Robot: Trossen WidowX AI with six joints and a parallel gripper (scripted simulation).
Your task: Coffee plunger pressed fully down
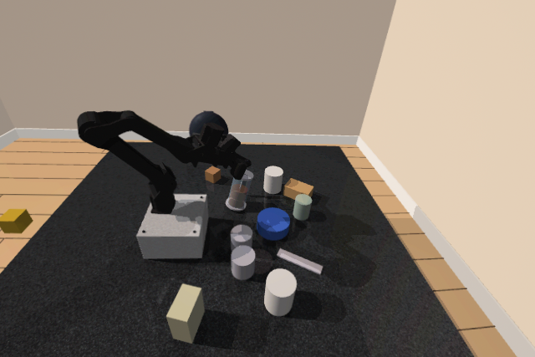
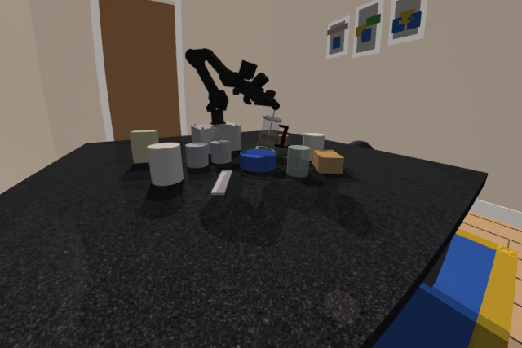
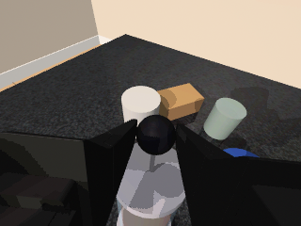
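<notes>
Right now the coffee press is 2 cm behind my gripper tip and 10 cm below it. Round my gripper tip: blue disc 10 cm ahead, 14 cm to the right, 18 cm below; then pale green cylinder 22 cm ahead, 6 cm to the right, 16 cm below; then orange cube 16 cm behind, 15 cm to the left, 17 cm below.
</notes>
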